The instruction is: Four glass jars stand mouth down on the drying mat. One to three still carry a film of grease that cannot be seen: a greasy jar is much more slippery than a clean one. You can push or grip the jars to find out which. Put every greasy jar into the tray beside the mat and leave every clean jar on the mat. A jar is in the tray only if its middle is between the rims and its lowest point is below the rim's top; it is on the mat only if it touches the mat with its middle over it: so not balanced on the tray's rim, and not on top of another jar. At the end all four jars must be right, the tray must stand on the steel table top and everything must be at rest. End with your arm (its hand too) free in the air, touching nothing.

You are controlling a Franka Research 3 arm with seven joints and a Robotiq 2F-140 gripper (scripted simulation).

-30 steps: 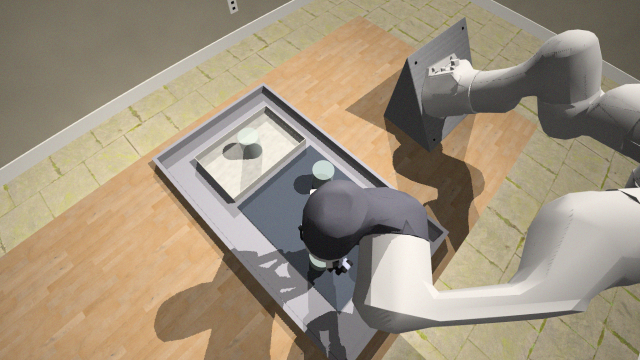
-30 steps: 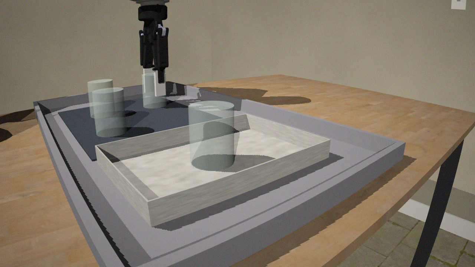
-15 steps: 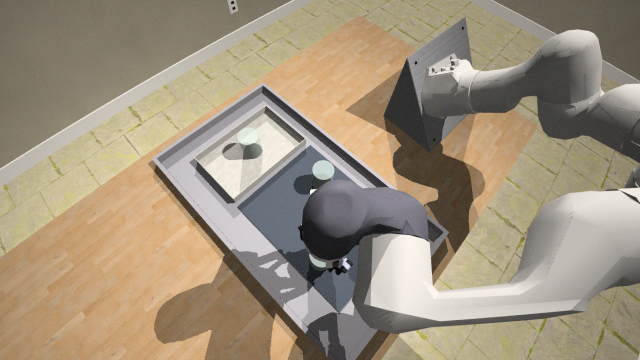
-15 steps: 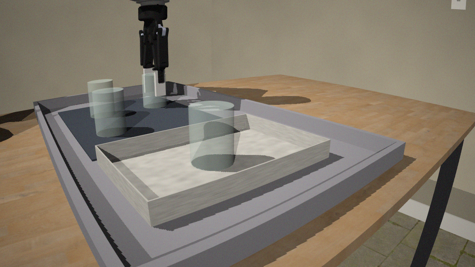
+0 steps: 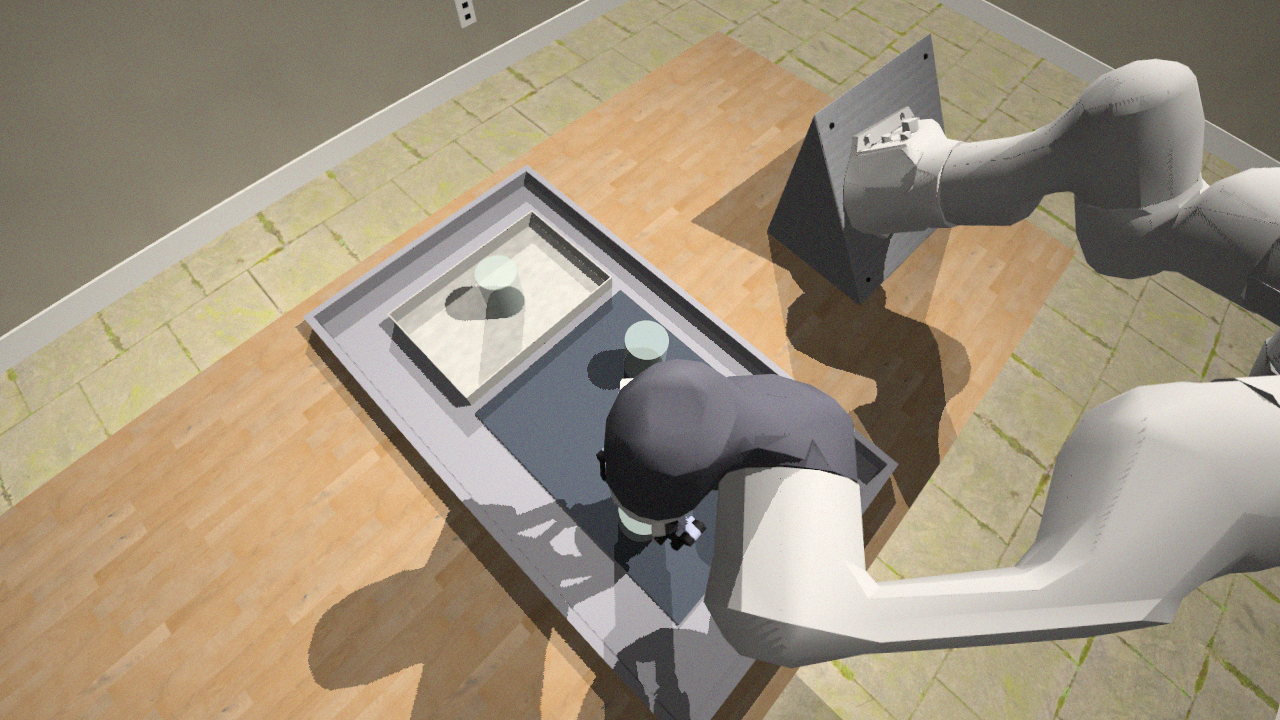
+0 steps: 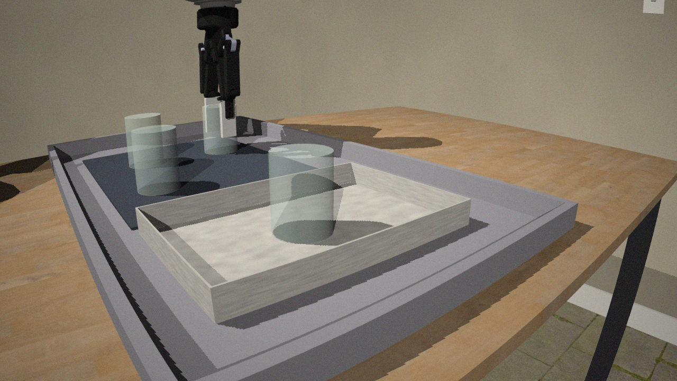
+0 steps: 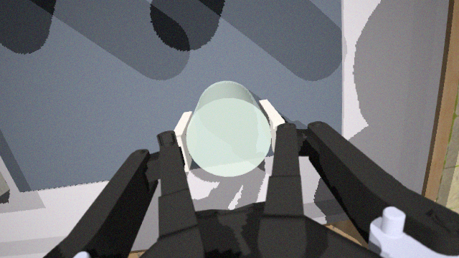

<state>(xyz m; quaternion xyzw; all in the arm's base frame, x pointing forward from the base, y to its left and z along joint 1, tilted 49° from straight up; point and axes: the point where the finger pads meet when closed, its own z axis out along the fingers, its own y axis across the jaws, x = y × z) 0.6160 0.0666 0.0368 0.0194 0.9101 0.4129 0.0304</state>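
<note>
The tray lies 400 mm to the right of my hand, 100 mm behind it and 60 mm below it. From my hand the other things lie so: dark drying mat: 90 mm behind, 80 mm to the right, 60 mm below; then steel table top: 180 mm to the right, 80 mm behind, 70 mm below.
</note>
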